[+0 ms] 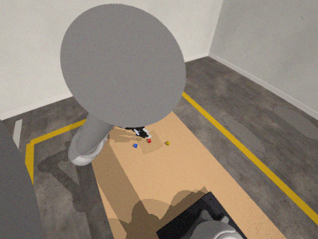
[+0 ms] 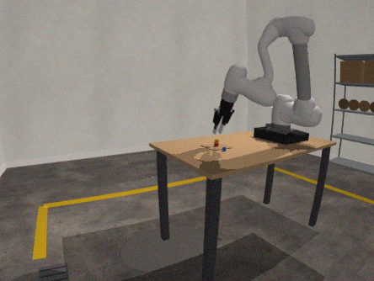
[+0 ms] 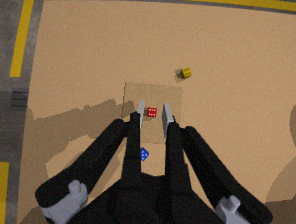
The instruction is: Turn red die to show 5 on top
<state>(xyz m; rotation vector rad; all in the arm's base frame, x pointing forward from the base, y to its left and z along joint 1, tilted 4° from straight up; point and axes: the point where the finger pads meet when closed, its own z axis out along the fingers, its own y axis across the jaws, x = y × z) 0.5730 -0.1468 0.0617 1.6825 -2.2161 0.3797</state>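
Now: hand 10 cm above the red die and 1 cm to the left of it. The rest, counted from my hand: tan mat 11 cm below, 1 cm to the right; then yellow die 11 cm below, 10 cm to the right, 10 cm behind; then blue die 11 cm below, 8 cm to the left, 3 cm ahead.
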